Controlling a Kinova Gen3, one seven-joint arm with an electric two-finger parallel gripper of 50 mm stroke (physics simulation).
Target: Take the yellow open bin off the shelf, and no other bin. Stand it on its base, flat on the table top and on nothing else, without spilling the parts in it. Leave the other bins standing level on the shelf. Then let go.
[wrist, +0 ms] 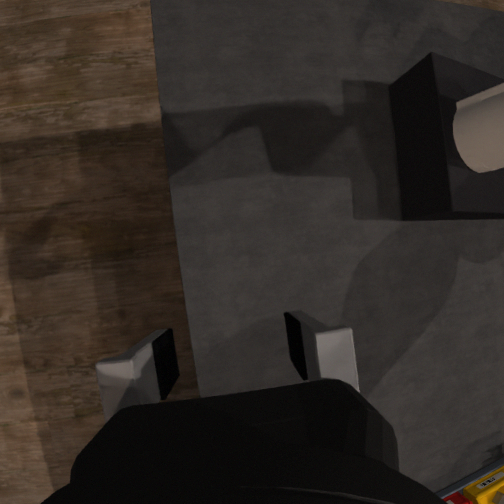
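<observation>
My gripper (231,350) is open and empty, its two grey fingers with black pads pointing down over the left edge of the dark grey table top (310,240). A small sliver of yellow (487,482) shows at the bottom right corner, with a bit of red (452,497) beside it; I cannot tell if the yellow is the bin. The shelf and the other bins are out of view.
A black block (425,145) with a pale cylinder (482,130) rising from it, apparently the arm's base, stands on the table at the upper right. Wooden floor (80,200) lies to the left of the table edge.
</observation>
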